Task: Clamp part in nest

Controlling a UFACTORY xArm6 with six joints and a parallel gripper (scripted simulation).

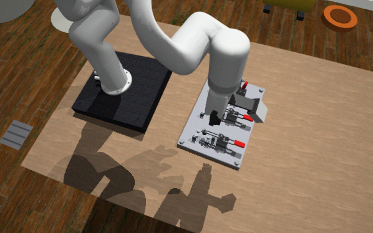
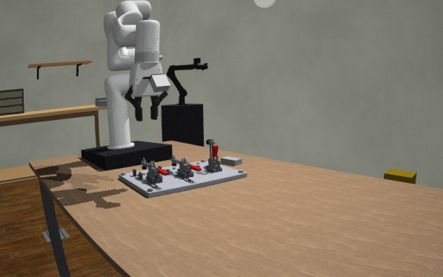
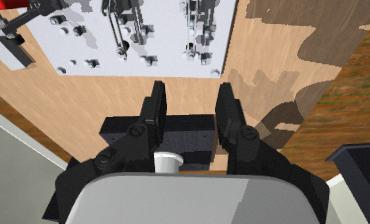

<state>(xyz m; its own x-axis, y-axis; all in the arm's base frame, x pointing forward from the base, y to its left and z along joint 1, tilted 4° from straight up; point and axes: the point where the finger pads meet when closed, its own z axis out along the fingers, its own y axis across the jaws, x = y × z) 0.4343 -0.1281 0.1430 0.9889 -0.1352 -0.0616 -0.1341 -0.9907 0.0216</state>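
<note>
Right now the clamp is 16 cm below my hand and 3 cm ahead of it. From my hand the other things lie so: fixture plate: 21 cm below, 11 cm to the left, 2 cm ahead; grey block: 37 cm to the left, 20 cm below, 1 cm behind.
</note>
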